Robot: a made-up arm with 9 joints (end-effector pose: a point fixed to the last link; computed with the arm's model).
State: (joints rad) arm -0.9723 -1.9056 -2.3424 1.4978 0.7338 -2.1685 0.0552 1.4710 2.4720
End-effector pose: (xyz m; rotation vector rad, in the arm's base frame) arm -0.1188 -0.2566 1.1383 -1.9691 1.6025 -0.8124
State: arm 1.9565 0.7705 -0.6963 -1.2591 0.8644 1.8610 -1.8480 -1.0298 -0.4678
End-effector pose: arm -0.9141 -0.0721 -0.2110 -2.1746 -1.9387 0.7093
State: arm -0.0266 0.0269 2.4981 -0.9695 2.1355 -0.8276 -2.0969 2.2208 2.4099
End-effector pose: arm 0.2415 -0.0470 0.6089 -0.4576 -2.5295 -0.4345
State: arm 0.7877 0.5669 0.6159 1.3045 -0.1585 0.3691 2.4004 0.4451 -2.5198
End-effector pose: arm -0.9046 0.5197 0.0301 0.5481 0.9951 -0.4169
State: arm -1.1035 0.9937 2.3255 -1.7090 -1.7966 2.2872 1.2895 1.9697 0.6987
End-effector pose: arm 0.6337 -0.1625 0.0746 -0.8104 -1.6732 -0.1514
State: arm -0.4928 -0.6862 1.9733 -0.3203 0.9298 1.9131 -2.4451 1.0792 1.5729
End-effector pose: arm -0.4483 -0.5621 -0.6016 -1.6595 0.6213 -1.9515
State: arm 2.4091 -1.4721 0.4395 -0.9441 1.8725 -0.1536 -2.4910 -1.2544 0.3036
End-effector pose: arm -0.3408 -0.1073 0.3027 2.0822 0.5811 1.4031
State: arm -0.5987 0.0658 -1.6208 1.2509 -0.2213 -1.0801 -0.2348 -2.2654 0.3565
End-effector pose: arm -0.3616 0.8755 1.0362 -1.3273 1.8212 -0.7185
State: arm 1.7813 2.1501 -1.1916 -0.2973 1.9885 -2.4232 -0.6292 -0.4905 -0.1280
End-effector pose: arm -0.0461 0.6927 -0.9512 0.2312 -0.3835 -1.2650
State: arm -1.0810 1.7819 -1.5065 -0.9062 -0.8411 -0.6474 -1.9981 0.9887 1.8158
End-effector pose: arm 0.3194 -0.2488 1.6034 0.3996 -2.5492 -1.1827
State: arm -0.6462 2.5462 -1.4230 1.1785 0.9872 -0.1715 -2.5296 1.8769 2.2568
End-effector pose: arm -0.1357 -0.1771 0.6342 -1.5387 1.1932 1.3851
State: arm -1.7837 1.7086 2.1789 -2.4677 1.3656 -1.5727 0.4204 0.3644 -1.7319
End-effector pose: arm -0.1691 -0.0045 -0.4011 0.5257 1.3070 2.4177
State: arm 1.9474 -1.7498 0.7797 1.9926 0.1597 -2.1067 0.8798 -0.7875 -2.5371
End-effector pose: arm 0.2804 -0.4045 0.1414 0.1465 -0.0982 -2.4344
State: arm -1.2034 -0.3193 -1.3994 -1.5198 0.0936 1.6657 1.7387 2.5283 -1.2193
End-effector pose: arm 0.4579 0.4484 0.4119 -0.1864 -1.4383 1.6468
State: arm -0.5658 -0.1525 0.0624 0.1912 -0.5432 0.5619 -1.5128 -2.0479 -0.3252
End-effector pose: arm -1.4567 0.1969 -0.1909 -0.9447 -0.0528 -0.9934
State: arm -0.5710 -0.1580 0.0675 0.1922 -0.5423 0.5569 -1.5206 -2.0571 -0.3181
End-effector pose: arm -1.4583 0.2032 -0.2011 -0.9437 -0.0488 -1.0057
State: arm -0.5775 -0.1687 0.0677 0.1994 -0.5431 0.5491 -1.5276 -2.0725 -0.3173
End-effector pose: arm -1.4583 0.2162 -0.2111 -0.9455 -0.0427 -1.0173
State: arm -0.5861 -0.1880 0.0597 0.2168 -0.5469 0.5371 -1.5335 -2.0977 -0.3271
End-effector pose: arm -1.4552 0.2406 -0.2202 -0.9517 -0.0333 -1.0276
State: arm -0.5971 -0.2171 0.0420 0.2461 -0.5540 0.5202 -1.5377 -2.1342 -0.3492
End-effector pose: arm -1.4478 0.2781 -0.2274 -0.9623 -0.0196 -1.0353
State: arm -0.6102 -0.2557 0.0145 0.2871 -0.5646 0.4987 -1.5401 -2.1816 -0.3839
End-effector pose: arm -1.4344 0.3276 -0.2319 -0.9760 -0.0021 -1.0385
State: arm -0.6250 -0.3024 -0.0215 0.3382 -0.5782 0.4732 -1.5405 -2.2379 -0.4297
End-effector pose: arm -1.4134 0.3864 -0.2335 -0.9900 0.0170 -1.0358
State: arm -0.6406 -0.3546 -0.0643 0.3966 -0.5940 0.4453 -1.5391 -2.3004 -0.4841
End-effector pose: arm -1.3842 0.4505 -0.2317 -1.0017 0.0361 -1.0268
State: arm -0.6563 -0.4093 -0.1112 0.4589 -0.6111 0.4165 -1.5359 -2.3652 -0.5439
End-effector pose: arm -1.3472 0.5148 -0.2271 -1.0087 0.0519 -1.0118
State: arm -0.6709 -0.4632 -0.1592 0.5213 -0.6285 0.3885 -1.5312 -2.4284 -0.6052
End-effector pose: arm -1.3043 0.5745 -0.2206 -1.0103 0.0618 -0.9927
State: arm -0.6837 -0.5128 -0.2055 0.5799 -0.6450 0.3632 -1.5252 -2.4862 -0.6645
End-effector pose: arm -1.2592 0.6260 -0.2126 -1.0074 0.0649 -0.9715
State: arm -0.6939 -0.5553 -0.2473 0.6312 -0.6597 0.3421 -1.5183 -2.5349 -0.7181
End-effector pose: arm -1.2157 0.6670 -0.2045 -1.0012 0.0614 -0.9509
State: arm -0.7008 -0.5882 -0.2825 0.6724 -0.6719 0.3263 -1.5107 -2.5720 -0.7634
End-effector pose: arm -1.1782 0.6958 -0.1967 -0.9943 0.0527 -0.9319
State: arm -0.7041 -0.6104 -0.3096 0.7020 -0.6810 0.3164 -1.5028 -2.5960 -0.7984
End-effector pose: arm -1.1495 0.7130 -0.1903 -0.9883 0.0410 -0.9158
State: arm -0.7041 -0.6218 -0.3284 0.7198 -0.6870 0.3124 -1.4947 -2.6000 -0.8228
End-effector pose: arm -1.1301 0.7199 -0.1876 -0.9801 0.0237 -0.9067
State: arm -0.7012 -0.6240 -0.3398 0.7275 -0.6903 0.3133 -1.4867 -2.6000 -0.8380
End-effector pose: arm -1.1211 0.7175 -0.1836 -0.9779 0.0111 -0.8955
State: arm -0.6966 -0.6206 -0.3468 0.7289 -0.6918 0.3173 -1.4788 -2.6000 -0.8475
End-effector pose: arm -1.1191 0.7095 -0.1778 -0.9807 0.0038 -0.8814
